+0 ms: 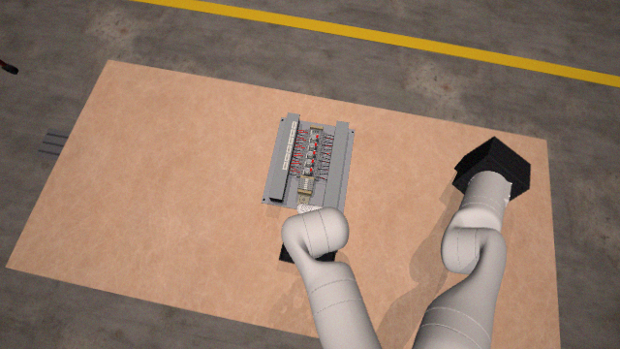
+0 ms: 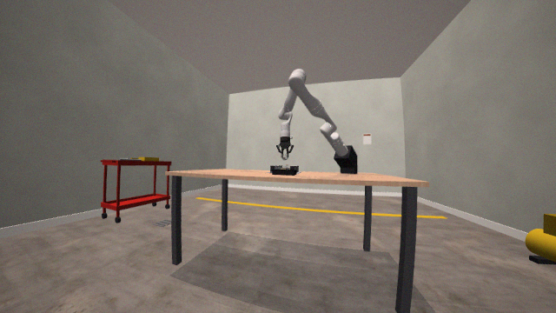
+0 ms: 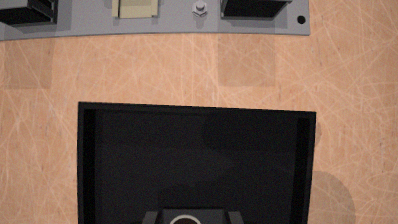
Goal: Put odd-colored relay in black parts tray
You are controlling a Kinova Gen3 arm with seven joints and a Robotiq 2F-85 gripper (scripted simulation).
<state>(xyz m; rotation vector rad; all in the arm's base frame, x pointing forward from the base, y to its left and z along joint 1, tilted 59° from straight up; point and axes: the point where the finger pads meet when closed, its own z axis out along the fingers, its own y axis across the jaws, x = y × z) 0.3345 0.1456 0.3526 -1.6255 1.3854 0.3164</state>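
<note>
Now: the black parts tray 12 cm below my hand. The rest, counted from my hand: dark relay 1 cm below; grey relay panel 14 cm ahead, 24 cm to the right, 11 cm below.
</note>
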